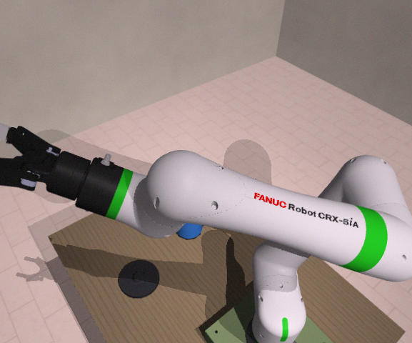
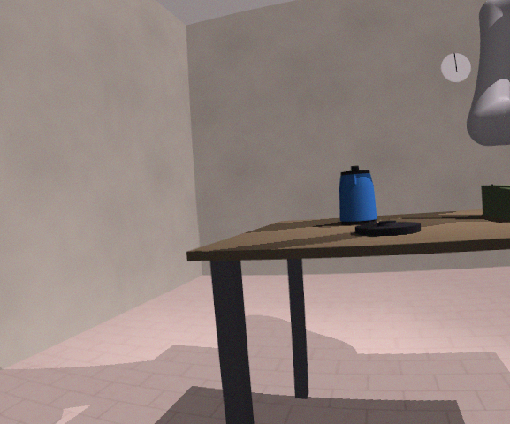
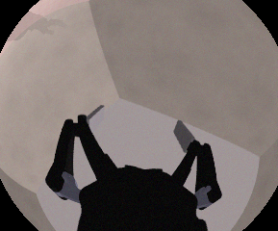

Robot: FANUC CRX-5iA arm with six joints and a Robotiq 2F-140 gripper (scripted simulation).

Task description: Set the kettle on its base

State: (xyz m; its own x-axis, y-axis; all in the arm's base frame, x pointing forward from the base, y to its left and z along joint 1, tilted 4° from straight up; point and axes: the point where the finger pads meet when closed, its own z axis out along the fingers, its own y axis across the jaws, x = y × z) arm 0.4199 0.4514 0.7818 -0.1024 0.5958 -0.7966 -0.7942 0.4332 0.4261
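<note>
My gripper is now 150 mm short of the blue kettle, 580 mm to the left of it and 770 mm above it. Also, from my hand: round black base: 70 mm ahead, 260 mm to the right, 840 mm below.
</note>
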